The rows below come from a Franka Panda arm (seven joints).
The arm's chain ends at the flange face. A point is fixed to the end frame.
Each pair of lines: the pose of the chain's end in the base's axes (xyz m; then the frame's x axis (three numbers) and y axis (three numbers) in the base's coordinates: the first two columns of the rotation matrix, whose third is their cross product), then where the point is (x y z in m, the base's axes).
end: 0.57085 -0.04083 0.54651 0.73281 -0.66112 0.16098 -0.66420 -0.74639 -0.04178
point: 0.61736 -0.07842 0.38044
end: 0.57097 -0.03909 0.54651 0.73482 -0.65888 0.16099 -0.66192 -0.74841 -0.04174
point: 0.61759 -0.07654 0.38044
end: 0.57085 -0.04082 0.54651 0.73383 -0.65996 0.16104 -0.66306 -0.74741 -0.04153
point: 0.61740 -0.07837 0.38044
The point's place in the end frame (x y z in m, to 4 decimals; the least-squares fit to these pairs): 0.0322 0.0041 0.1735
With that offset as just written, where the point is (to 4 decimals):
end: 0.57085 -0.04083 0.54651 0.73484 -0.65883 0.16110 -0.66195 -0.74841 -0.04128
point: 0.6174 -0.0784 0.3804
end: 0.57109 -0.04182 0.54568 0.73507 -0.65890 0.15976 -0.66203 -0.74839 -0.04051
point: 0.6174 -0.0793 0.3795
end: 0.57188 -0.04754 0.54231 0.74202 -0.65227 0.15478 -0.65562 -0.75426 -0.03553
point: 0.6174 -0.0847 0.3758
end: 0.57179 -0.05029 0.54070 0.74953 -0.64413 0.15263 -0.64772 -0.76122 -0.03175
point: 0.6170 -0.0872 0.3741
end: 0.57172 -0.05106 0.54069 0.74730 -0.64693 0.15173 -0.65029 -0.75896 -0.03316
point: 0.6168 -0.0878 0.3740
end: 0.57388 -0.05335 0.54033 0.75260 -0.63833 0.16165 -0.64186 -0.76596 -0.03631
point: 0.6210 -0.0903 0.3743
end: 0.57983 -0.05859 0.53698 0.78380 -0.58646 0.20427 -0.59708 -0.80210 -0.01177
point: 0.6322 -0.1003 0.3737
